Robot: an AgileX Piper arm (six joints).
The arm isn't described. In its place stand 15 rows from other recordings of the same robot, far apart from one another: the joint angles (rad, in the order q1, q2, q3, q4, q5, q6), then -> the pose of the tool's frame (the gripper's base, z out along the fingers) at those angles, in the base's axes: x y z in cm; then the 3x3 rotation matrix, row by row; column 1 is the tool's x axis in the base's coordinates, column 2 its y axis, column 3 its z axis.
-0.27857, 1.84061, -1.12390, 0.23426, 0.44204, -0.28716 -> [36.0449 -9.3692 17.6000], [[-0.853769 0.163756 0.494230], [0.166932 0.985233 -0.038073], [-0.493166 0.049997 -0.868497]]
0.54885, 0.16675, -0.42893, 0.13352, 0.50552, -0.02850 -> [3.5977 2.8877 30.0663], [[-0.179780 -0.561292 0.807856], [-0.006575 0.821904 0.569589], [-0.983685 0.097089 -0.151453]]
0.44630, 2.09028, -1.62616, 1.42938, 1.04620, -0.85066 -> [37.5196 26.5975 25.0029], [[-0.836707 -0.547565 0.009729], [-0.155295 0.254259 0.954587], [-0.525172 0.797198 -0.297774]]
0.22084, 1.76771, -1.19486, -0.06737, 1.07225, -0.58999 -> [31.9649 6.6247 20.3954], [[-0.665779 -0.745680 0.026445], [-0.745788 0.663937 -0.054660], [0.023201 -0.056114 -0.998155]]
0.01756, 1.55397, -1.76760, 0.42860, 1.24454, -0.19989 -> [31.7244 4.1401 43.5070], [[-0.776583 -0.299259 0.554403], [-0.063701 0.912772 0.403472], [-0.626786 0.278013 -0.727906]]
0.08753, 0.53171, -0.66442, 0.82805, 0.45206, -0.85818 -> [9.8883 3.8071 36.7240], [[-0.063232 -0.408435 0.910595], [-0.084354 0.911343 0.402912], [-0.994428 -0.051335 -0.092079]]
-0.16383, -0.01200, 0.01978, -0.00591, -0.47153, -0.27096 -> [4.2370 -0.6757 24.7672], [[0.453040 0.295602 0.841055], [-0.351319 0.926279 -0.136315], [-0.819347 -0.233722 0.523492]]
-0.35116, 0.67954, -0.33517, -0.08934, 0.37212, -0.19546 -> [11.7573 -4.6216 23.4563], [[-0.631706 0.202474 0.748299], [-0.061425 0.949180 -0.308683], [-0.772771 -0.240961 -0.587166]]
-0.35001, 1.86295, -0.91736, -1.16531, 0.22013, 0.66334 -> [32.3433 -13.7504 13.4589], [[-0.882517 0.032260 0.469173], [-0.171456 0.906907 -0.384868], [-0.437912 -0.420095 -0.794829]]
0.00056, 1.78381, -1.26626, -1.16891, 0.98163, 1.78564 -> [36.8152 -6.9424 25.8235], [[-0.194973 0.908440 0.369759], [0.491080 0.416755 -0.764955], [-0.849015 0.032436 -0.527373]]
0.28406, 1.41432, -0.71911, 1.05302, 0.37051, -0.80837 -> [25.3857 10.3941 22.0937], [[-0.772805 -0.320135 0.547983], [-0.015720 0.872842 0.487750], [-0.634449 0.368321 -0.679569]]
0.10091, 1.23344, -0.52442, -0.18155, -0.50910, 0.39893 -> [24.7509 3.3110 26.3242], [[-0.159952 -0.153658 0.975092], [0.221786 0.956961 0.187182], [-0.961887 0.246202 -0.118989]]
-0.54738, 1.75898, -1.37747, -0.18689, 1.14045, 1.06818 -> [29.0753 -19.5212 25.2713], [[-0.018290 0.999326 0.031840], [0.975821 0.024779 -0.217164], [-0.217806 0.027098 -0.975616]]
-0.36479, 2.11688, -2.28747, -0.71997, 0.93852, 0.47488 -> [43.3573 -21.7385 38.9806], [[-0.483147 0.726564 0.488543], [0.181513 0.628989 -0.755927], [-0.856517 -0.276547 -0.435775]]
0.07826, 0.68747, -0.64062, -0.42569, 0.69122, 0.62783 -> [12.9577 -1.3868 31.4173], [[-0.503013 0.297626 0.811417], [0.238881 0.950140 -0.200423], [-0.830611 0.093017 -0.549030]]
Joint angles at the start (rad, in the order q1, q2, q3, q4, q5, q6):
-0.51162, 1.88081, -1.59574, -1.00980, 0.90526, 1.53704
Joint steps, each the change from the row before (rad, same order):
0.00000, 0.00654, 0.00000, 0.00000, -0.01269, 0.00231
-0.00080, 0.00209, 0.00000, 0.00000, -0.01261, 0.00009
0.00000, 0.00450, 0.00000, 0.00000, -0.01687, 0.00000
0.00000, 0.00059, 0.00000, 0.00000, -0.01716, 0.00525
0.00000, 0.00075, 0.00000, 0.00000, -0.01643, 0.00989
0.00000, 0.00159, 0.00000, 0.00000, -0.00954, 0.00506
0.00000, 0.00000, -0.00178, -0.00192, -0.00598, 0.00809
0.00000, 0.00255, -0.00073, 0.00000, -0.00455, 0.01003
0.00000, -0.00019, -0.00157, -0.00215, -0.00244, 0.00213
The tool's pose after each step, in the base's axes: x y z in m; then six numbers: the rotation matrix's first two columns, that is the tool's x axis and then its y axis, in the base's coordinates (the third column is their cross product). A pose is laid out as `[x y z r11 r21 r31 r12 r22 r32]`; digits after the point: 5 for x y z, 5 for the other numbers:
[0.33933 -0.25934 0.30147 0.07962 0.54600 -0.83400 0.98701 0.07395 0.14264]
[0.34058 -0.25973 0.30078 0.07868 0.54646 -0.83378 0.98550 0.08347 0.14771]
[0.34278 -0.26000 0.29914 0.07550 0.54786 -0.83315 0.98343 0.09717 0.15301]
[0.34440 -0.25992 0.29918 0.08031 0.54824 -0.83246 0.98014 0.10849 0.16600]
[0.34597 -0.25983 0.29914 0.08950 0.54937 -0.83077 0.97631 0.11660 0.18229]
[0.34706 -0.25987 0.29863 0.09332 0.55051 -0.82960 0.97418 0.12156 0.19025]
[0.34770 -0.25995 0.29938 0.10150 0.54942 -0.82936 0.97197 0.12294 0.20039]
[0.34854 -0.26014 0.29859 0.10992 0.55139 -0.82697 0.97026 0.12099 0.20964]
[0.34882 -0.26024 0.29931 0.11215 0.54949 -0.82794 0.96934 0.12285 0.21283]

